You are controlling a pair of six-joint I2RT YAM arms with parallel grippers.
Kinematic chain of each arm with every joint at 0, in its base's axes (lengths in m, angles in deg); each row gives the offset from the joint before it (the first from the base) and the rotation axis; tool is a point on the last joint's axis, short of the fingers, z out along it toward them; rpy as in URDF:
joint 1: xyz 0 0 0.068 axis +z
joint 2: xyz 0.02 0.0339 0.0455 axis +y
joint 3: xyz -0.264 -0.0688 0 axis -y
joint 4: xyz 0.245 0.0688 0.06 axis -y
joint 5: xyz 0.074 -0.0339 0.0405 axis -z
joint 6: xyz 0.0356 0 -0.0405 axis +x
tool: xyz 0 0 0 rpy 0 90 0
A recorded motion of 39 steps. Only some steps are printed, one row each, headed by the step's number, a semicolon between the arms.
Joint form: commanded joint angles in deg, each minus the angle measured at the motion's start. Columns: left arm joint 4, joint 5, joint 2, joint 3, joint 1, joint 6; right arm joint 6, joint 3, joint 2, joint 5, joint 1, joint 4.
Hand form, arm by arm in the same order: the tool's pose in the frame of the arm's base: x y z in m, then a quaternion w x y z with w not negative. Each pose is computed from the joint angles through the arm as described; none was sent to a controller.
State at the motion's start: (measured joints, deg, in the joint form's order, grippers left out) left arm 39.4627 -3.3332 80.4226 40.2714 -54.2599 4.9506; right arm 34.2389 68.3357 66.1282 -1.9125 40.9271 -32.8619
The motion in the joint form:
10: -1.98 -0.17 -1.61 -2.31 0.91 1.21; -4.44 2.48 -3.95 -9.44 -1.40 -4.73
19: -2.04 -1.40 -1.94 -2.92 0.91 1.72; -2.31 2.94 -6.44 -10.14 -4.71 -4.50
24: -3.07 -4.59 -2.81 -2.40 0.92 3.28; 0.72 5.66 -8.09 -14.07 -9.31 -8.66
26: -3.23 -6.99 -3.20 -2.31 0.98 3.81; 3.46 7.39 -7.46 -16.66 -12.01 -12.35
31: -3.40 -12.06 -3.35 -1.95 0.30 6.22; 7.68 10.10 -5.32 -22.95 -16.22 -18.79
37: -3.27 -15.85 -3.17 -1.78 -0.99 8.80; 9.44 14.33 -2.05 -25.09 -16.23 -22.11
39: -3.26 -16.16 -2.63 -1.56 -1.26 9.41; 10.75 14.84 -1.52 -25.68 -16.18 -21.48
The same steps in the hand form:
10: 0.1824 -0.2415 0.2512 0.63728 0.34272 0.64177 -0.25408; 0.1693 0.1488 0.3904 0.36723 -0.12274 0.84986 0.35752
19: 0.1818 -0.2394 0.2491 0.63930 0.34016 0.64539 -0.24304; 0.1672 0.1317 0.4021 0.38808 -0.08728 0.83964 0.36983
24: 0.1826 -0.2371 0.2545 0.65143 0.33072 0.64773 -0.21614; 0.1626 0.1116 0.4158 0.37678 -0.04966 0.83962 0.38809
26: 0.1834 -0.2352 0.2566 0.65903 0.31933 0.65117 -0.19922; 0.1646 0.1039 0.4174 0.34782 -0.01786 0.85048 0.39419
31: 0.1828 -0.2352 0.2592 0.67231 0.30801 0.65402 -0.15934; 0.1706 0.0950 0.4159 0.27858 0.02915 0.86775 0.41055
37: 0.1794 -0.2381 0.2596 0.67989 0.30877 0.65255 -0.12880; 0.1775 0.0994 0.4232 0.24567 0.03925 0.87334 0.41878
39: 0.1794 -0.2402 0.2583 0.67896 0.31340 0.65227 -0.12389; 0.1798 0.1010 0.4252 0.24179 0.04491 0.87008 0.42718

